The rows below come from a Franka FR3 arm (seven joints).
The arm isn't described. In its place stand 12 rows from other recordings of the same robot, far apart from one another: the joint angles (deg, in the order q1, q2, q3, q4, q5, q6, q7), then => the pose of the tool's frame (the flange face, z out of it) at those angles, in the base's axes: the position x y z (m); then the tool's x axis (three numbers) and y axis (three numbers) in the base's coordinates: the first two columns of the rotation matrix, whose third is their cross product.
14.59, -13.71, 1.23, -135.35, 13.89, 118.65, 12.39 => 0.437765 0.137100 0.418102 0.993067 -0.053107 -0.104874 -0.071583 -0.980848 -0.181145
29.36, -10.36, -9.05, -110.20, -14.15, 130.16, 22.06 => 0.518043 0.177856 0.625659 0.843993 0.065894 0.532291 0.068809 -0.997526 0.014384
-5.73, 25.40, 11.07, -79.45, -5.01, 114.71, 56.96 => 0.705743 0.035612 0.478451 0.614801 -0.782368 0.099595 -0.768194 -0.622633 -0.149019
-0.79, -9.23, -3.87, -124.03, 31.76, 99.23, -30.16 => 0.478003 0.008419 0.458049 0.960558 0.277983 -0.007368 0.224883 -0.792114 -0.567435
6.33, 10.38, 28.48, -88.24, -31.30, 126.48, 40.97 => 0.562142 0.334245 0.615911 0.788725 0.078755 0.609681 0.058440 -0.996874 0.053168
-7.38, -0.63, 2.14, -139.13, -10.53, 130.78, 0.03 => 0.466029 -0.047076 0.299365 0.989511 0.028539 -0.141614 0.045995 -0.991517 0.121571
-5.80, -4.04, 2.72, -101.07, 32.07, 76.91, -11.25 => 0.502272 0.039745 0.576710 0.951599 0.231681 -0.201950 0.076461 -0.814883 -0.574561
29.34, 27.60, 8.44, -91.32, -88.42, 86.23, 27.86 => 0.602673 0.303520 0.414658 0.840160 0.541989 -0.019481 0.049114 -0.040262 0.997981
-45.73, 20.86, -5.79, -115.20, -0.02, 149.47, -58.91 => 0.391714 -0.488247 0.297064 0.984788 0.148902 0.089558 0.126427 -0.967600 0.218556
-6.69, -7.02, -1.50, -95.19, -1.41, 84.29, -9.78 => 0.499322 -0.075617 0.638728 0.997184 0.026031 -0.070337 0.026770 -0.999596 0.009587
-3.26, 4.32, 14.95, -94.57, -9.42, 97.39, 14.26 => 0.575007 0.098256 0.557189 0.999710 -0.021430 0.010951 -0.022787 -0.989269 0.144316
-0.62, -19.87, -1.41, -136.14, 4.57, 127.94, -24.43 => 0.458696 -0.014363 0.475317 0.917367 0.334918 0.215098 0.340841 -0.940067 0.010084
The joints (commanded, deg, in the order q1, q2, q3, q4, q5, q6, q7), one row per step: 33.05, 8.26, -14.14, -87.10, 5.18, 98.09, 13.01; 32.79, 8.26, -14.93, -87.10, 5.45, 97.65, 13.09; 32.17, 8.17, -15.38, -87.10, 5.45, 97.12, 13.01; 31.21, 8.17, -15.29, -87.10, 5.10, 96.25, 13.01; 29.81, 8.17, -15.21, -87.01, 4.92, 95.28, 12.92; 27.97, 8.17, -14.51, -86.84, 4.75, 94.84, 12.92; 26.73, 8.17, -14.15, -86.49, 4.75, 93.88, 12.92; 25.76, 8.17, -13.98, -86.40, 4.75, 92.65, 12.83; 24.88, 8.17, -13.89, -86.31, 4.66, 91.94, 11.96; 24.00, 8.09, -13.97, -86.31, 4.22, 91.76, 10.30; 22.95, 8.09, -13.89, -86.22, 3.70, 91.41, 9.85; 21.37, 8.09, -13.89, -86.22, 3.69, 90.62, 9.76; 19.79, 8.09, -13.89, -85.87, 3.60, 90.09, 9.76; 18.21, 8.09, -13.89, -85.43, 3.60, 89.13, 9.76; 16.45, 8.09, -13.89, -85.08, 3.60, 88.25, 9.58
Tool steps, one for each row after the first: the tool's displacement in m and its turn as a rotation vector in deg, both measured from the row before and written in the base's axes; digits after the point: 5 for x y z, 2 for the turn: 0.00266, -0.00977, -0.00042, 0.03, 0.45, -1.12; 0.00231, -0.01088, 0.00023, -0.16, 0.39, -0.96; 0.00153, -0.00973, -0.00145, -0.56, 0.74, -0.79; 0.00253, -0.01400, -0.00080, -0.39, 0.80, -1.16; 0.00291, -0.01235, 0.00049, -0.14, 0.27, -1.11; 0.00101, -0.00933, 0.00133, -0.09, 0.62, -0.83; -0.00015, -0.00860, -0.00115, -0.21, 1.12, -0.65; 0.00067, -0.00843, -0.00034, -0.16, 0.56, 0.12; 0.00159, -0.01072, 0.00054, -0.36, -0.04, 0.74; 0.00155, -0.01096, 0.00018, -0.52, 0.16, -0.47; 0.00129, -0.01640, -0.00113, -0.12, 0.78, -1.47; 0.00167, -0.01636, 0.00211, -0.11, 0.17, -1.55; 0.00043, -0.01623, 0.00225, -0.04, 0.52, -1.54; 0.00017, -0.01808, 0.00163, -0.02, 0.52, -1.54
